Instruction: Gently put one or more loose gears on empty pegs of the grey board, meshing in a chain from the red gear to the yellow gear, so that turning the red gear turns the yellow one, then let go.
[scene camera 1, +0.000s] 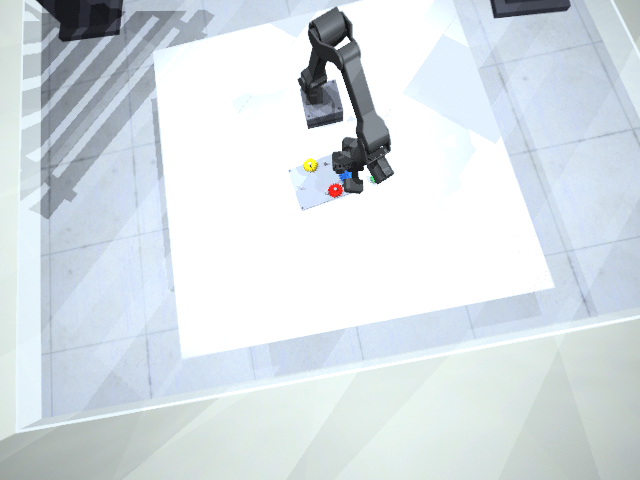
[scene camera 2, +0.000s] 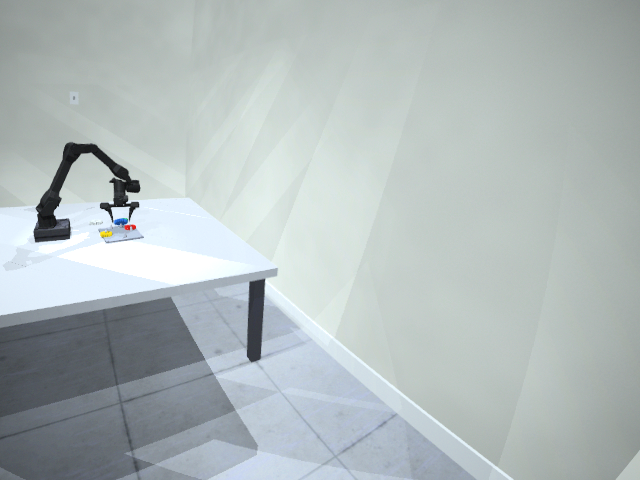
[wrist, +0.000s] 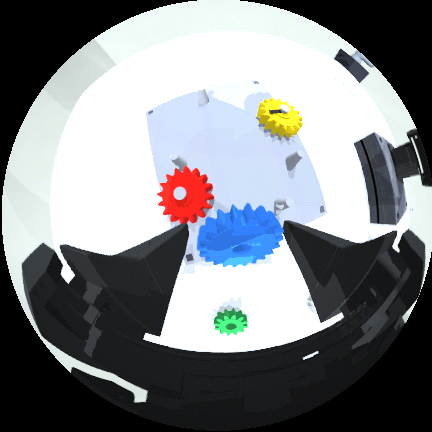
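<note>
The grey board carries the red gear and the yellow gear on their pegs. A large blue gear sits tilted at the board's near edge, right beside the red gear. I cannot tell whether it is seated on a peg. My gripper is open, with a finger on either side of the blue gear and a small gap to each. A small green gear lies on the table off the board.
Several bare pegs stand on the board, such as one at the far corner and one on the right. The arm's base stands behind the board on the white table.
</note>
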